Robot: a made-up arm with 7 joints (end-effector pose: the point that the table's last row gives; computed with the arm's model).
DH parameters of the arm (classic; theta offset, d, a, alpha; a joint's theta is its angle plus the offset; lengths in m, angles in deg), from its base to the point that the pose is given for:
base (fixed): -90 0.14 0 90
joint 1: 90 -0.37 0.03 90
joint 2: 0 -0.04 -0.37 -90
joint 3: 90 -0.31 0.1 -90
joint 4: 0 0.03 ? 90
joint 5: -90 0.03 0.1 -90
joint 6: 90 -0.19 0.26 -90
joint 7: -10.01 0 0.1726 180
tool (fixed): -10.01 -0.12 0 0
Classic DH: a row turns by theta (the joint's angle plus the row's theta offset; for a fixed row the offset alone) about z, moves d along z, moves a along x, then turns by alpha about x.
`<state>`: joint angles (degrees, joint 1 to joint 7).
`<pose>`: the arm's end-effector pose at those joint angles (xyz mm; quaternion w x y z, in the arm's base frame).
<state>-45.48 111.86 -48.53 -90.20 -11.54 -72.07 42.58</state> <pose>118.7 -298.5 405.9 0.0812 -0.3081 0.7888 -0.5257</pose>
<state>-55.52 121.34 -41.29 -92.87 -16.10 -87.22 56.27</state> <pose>87.9 -374.3 374.2 0.0781 -0.3588 0.7653 -0.5287</pose>
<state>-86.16 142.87 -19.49 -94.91 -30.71 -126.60 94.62</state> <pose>48.2 -578.5 201.6 0.1039 -0.5589 0.6894 -0.4490</pose>
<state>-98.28 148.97 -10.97 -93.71 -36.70 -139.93 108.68</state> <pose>57.5 -616.2 70.2 0.1710 -0.6136 0.6494 -0.4153</pose>
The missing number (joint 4, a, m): 0.24
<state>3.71 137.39 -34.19 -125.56 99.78 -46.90 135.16</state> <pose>573.3 -121.5 196.9 0.2483 -0.1743 0.4983 -0.8122</pose>
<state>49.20 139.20 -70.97 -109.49 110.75 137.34 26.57</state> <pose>619.0 316.0 808.4 0.5847 0.1064 -0.7978 0.1013</pose>
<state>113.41 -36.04 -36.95 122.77 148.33 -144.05 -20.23</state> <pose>760.6 -1052.3 286.7 0.5081 -0.6057 0.6095 0.0591</pose>
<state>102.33 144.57 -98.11 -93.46 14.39 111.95 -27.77</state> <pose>495.1 517.7 -270.2 0.4114 0.6964 0.2086 -0.5498</pose>
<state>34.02 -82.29 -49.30 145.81 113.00 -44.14 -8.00</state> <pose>-402.6 -497.2 -26.8 0.1130 0.1042 -0.9623 0.2244</pose>
